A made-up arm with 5 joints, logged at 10 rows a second.
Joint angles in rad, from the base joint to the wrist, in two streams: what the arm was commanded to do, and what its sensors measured. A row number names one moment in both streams.
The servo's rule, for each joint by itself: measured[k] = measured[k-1] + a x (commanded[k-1-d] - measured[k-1]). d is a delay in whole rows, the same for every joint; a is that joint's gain. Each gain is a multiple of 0.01, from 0.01 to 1. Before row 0 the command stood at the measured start. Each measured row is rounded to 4 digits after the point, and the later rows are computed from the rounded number. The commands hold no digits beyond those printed.
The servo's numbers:
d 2
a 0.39 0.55 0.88 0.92 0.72
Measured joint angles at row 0:
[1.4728, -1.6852, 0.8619, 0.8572, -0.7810]
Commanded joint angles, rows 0 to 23:
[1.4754, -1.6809, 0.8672, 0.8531, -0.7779]
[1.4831, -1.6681, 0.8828, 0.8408, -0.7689]
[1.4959, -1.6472, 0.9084, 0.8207, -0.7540]
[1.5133, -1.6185, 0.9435, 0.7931, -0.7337]
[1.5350, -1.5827, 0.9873, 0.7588, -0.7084]
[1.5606, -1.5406, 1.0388, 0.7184, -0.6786]
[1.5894, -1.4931, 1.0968, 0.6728, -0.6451]
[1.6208, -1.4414, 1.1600, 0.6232, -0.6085]
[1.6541, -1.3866, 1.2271, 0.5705, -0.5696]
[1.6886, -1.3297, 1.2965, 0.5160, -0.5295]
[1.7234, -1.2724, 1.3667, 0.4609, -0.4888]
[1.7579, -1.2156, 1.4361, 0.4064, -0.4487]
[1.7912, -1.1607, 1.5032, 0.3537, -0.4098]
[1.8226, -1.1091, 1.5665, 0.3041, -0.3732]
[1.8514, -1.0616, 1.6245, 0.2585, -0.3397]
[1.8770, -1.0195, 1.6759, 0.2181, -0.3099]
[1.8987, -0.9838, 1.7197, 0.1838, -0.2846]
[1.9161, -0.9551, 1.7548, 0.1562, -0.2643]
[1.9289, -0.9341, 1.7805, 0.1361, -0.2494]
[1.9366, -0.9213, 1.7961, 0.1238, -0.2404]
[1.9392, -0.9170, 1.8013, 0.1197, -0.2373]
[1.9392, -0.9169, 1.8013, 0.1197, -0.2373]
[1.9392, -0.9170, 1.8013, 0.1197, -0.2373]
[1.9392, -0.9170, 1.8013, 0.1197, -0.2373]
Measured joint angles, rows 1 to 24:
[1.4728, -1.6852, 0.8619, 0.8572, -0.7810]
[1.4728, -1.6852, 0.8619, 0.8572, -0.7810]
[1.4738, -1.6828, 0.8666, 0.8534, -0.7788]
[1.4774, -1.6747, 0.8809, 0.8418, -0.7717]
[1.4846, -1.6596, 0.9051, 0.8224, -0.7590]
[1.4958, -1.6370, 0.9389, 0.7954, -0.7408]
[1.5111, -1.6071, 0.9815, 0.7617, -0.7175]
[1.5304, -1.5705, 1.0319, 0.7219, -0.6895]
[1.5534, -1.5279, 1.0890, 0.6767, -0.6575]
[1.5797, -1.4803, 1.1515, 0.6275, -0.6222]
[1.6087, -1.4288, 1.2180, 0.5751, -0.5843]
[1.6399, -1.3743, 1.2871, 0.5207, -0.5448]
[1.6725, -1.3183, 1.3571, 0.4657, -0.5045]
[1.7058, -1.2618, 1.4266, 0.4111, -0.4643]
[1.7391, -1.2062, 1.4940, 0.3583, -0.4251]
[1.7717, -1.1528, 1.5578, 0.3084, -0.3877]
[1.8028, -1.1026, 1.6165, 0.2625, -0.3531]
[1.8317, -1.0569, 1.6688, 0.2217, -0.3220]
[1.8578, -1.0167, 1.7136, 0.1868, -0.2951]
[1.8805, -0.9828, 1.7499, 0.1586, -0.2729]
[1.8994, -0.9560, 1.7768, 0.1379, -0.2560]
[1.9139, -0.9369, 1.7938, 0.1249, -0.2448]
[1.9238, -0.9260, 1.8004, 0.1201, -0.2394]
[1.9298, -0.9210, 1.8012, 0.1197, -0.2379]

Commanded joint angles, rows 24 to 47:
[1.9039, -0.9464, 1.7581, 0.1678, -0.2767]
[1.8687, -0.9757, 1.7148, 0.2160, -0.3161]
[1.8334, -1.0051, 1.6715, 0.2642, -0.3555]
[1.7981, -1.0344, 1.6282, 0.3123, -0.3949]
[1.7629, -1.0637, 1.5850, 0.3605, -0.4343]
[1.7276, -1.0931, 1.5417, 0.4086, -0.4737]
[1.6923, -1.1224, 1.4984, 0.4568, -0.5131]
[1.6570, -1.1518, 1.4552, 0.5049, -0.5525]
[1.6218, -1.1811, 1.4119, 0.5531, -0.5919]
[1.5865, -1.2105, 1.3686, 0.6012, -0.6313]
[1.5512, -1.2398, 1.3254, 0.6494, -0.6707]
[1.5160, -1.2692, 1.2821, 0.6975, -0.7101]
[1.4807, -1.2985, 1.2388, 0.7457, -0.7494]
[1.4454, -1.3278, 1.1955, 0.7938, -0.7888]
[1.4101, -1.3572, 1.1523, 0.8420, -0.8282]
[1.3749, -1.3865, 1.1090, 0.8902, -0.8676]
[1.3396, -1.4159, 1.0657, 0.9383, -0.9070]
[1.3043, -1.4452, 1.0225, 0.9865, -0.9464]
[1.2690, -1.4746, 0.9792, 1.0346, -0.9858]
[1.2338, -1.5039, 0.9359, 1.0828, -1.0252]
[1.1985, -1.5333, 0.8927, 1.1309, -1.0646]
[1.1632, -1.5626, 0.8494, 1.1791, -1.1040]
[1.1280, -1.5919, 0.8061, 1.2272, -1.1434]
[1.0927, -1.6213, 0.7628, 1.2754, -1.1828]
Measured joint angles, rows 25 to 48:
[1.9335, -0.9188, 1.8013, 0.1197, -0.2375]
[1.9357, -0.9178, 1.8013, 0.1197, -0.2374]
[1.9233, -0.9335, 1.7633, 0.1640, -0.2657]
[1.9020, -0.9567, 1.7206, 0.2118, -0.3020]
[1.8752, -0.9833, 1.6774, 0.2600, -0.3405]
[1.8451, -1.0114, 1.6341, 0.3081, -0.3797]
[1.8130, -1.0402, 1.5909, 0.3563, -0.4190]
[1.7797, -1.0693, 1.5476, 0.4044, -0.4584]
[1.7456, -1.0985, 1.5043, 0.4526, -0.4978]
[1.7110, -1.1278, 1.4611, 0.5007, -0.5372]
[1.6762, -1.1571, 1.4178, 0.5489, -0.5766]
[1.6412, -1.1865, 1.3745, 0.5970, -0.6160]
[1.6061, -1.2158, 1.3313, 0.6452, -0.6554]
[1.5710, -1.2452, 1.2880, 0.6933, -0.6948]
[1.5358, -1.2745, 1.2447, 0.7415, -0.7341]
[1.5005, -1.3038, 1.2014, 0.7896, -0.7735]
[1.4652, -1.3332, 1.1582, 0.8378, -0.8129]
[1.4300, -1.3625, 1.1149, 0.8860, -0.8523]
[1.3947, -1.3919, 1.0716, 0.9341, -0.8917]
[1.3594, -1.4212, 1.0284, 0.9823, -0.9311]
[1.3241, -1.4506, 0.9851, 1.0304, -0.9705]
[1.2889, -1.4799, 0.9418, 1.0786, -1.0099]
[1.2536, -1.5093, 0.8986, 1.1267, -1.0493]
[1.2183, -1.5386, 0.8553, 1.1749, -1.0887]

